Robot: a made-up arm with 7 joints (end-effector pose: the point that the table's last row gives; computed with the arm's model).
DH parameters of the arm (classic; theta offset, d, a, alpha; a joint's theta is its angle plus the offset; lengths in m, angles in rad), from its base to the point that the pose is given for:
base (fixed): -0.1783 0 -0.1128 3.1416
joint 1: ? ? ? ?
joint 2: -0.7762 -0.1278 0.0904 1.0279
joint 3: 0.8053 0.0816 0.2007 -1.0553
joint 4: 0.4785 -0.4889 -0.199 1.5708
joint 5: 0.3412 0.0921 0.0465 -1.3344
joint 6: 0 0.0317 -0.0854 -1.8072
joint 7: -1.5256 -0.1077 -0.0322 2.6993
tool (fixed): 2.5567 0.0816 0 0
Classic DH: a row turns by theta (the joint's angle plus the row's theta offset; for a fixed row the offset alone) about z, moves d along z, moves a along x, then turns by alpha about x.
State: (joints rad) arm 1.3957 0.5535 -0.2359 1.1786 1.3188 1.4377 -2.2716
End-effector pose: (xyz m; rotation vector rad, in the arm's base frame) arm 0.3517 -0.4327 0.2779 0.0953 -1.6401 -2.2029
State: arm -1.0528 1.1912 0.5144 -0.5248 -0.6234 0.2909 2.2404
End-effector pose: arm -0.3283 0.6339 -0.1058 0.1962 -0.9421 -0.7219
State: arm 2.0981 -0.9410 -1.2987 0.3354 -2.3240 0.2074 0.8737
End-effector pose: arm -0.8091 0.1190 -0.1814 -0.4088 -1.1118 -0.0331
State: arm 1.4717 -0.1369 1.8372 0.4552 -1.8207 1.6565 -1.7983
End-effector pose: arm 0.5866 0.1812 0.1382 -1.1905 1.2257 -1.5389
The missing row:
joint 1: -1.1961 -0.0384 0.0382 2.0083
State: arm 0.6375 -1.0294 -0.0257 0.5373 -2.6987 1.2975 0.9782
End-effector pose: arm -0.2586 -0.7296 0.5556 0.4657 -0.9373 1.7649
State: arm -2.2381 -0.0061 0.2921 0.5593 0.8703 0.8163 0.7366
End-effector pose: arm -0.6154 0.1606 0.5762 0.4074 -1.0050 2.5875
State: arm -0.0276 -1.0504 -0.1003 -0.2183 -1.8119 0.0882 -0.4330
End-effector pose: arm 0.1268 -0.5859 0.2426 1.7205 0.4356 -1.8242
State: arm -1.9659 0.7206 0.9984 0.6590 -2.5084 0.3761 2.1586
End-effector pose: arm -0.8056 -0.2866 -0.0019 1.8663 0.3219 -1.3481
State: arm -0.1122 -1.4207 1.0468 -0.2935 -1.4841 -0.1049 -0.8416
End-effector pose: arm -0.1435 -0.3376 0.4993 1.4622 -0.8659 -0.4846
